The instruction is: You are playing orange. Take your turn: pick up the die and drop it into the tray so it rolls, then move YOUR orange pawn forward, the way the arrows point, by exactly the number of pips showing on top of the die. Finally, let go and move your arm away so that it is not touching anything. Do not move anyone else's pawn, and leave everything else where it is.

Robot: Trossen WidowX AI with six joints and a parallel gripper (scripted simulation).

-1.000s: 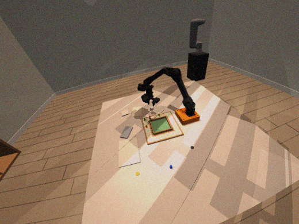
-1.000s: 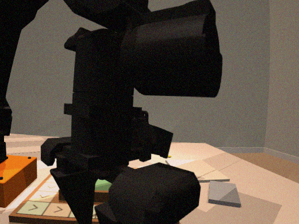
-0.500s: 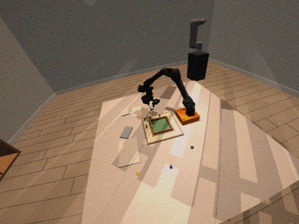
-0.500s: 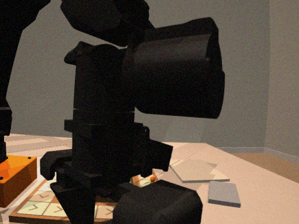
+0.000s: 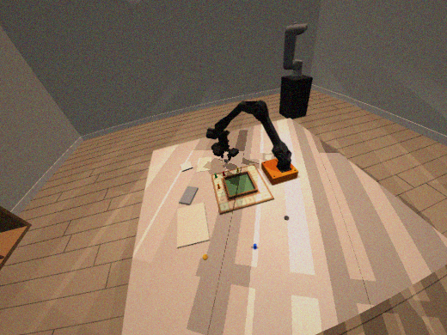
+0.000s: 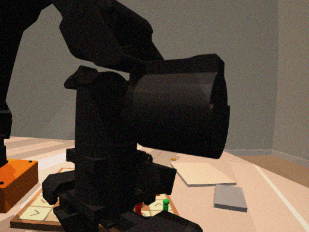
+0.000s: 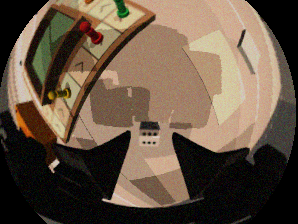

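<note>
My gripper tip is 11 cm short of the orange pawn, 23 cm to the right of it and 1 cm below it. The rest, counted from my gripper tip: die: 1 cm below; then yellow pawn: 4 cm behind, 14 cm to the left, 1 cm above; then red pawn: 5 cm ahead, 14 cm to the left, 1 cm above.
</note>
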